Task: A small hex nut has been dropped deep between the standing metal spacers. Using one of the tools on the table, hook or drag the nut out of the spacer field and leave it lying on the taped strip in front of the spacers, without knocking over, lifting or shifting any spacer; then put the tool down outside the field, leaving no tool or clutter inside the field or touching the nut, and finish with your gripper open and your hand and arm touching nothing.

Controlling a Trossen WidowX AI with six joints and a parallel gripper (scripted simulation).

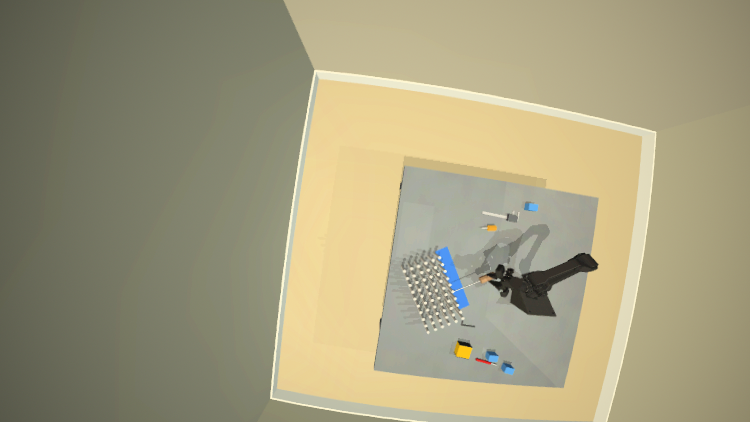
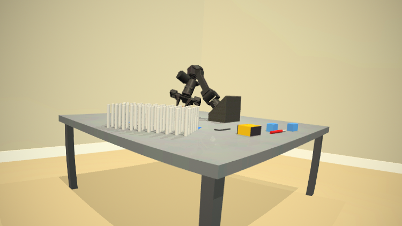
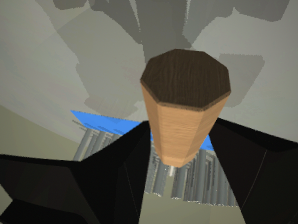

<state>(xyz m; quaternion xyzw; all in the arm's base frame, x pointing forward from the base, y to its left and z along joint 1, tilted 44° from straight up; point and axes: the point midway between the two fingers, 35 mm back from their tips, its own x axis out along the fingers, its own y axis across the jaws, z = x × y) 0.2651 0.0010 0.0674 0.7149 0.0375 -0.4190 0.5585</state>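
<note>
Now: gripper tip 170 mm short of the blue taped strip, 70 mm to the right of it and 70 mm above it. The rest, counted from my gripper tip: orange-handled tool (20 mm ahead, 290 mm to the right, 60 mm below); then dark flat bar (20 mm ahead, 330 mm to the left, 70 mm below); then red tool (210 mm behind, 550 mm to the left, 60 mm below).
</note>
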